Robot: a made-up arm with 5 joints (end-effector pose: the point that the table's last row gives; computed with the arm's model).
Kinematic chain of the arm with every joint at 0, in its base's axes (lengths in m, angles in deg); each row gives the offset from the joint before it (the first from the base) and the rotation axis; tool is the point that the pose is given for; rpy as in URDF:
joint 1: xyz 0.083 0 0.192 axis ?
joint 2: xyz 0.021 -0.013 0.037 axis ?
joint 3: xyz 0.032 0 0.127 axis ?
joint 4: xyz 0.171 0 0.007 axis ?
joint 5: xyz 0.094 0.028 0 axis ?
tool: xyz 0 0 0 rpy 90 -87.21 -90
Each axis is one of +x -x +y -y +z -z.
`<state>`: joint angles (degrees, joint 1 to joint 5).
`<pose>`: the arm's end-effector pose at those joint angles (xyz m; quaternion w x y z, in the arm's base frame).
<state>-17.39 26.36 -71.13 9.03 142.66</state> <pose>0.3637 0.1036 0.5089 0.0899 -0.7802 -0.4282 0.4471</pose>
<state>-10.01 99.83 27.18 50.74 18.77</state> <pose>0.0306 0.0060 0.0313 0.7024 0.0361 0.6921 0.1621</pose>
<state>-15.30 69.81 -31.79 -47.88 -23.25</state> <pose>0.4483 0.1155 0.1591 0.6409 0.2701 -0.7160 -0.0602</pose>
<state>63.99 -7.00 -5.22 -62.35 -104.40</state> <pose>0.1964 -0.1983 0.4926 0.0103 0.3648 -0.9214 -0.1338</pose>
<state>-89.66 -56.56 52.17 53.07 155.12</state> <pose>0.0690 0.1648 0.2752 0.4818 0.1835 0.3014 -0.8021</pose>
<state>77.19 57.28 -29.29 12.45 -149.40</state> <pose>0.1799 -0.3584 0.1357 0.3792 -0.2552 0.3325 0.8249</pose>
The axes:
joint 1: -z
joint 2: +y
joint 3: +y
joint 4: +y
joint 5: -x

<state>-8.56 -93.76 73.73 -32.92 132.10</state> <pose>0.1866 0.0308 0.3928 0.1142 -0.8242 -0.4687 0.2965</pose>
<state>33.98 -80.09 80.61 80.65 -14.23</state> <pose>0.1634 -0.0361 0.1949 0.8999 -0.0114 -0.0761 -0.4292</pose>
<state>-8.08 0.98 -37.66 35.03 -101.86</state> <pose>0.3602 0.0545 0.4659 0.4637 0.5971 -0.3973 -0.5202</pose>
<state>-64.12 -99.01 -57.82 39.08 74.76</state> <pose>-0.0672 -0.2752 0.3848 0.0897 0.0665 0.9685 0.2224</pose>
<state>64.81 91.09 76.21 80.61 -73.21</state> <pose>0.0739 0.0546 0.2373 0.0643 -0.0957 0.9768 -0.1805</pose>
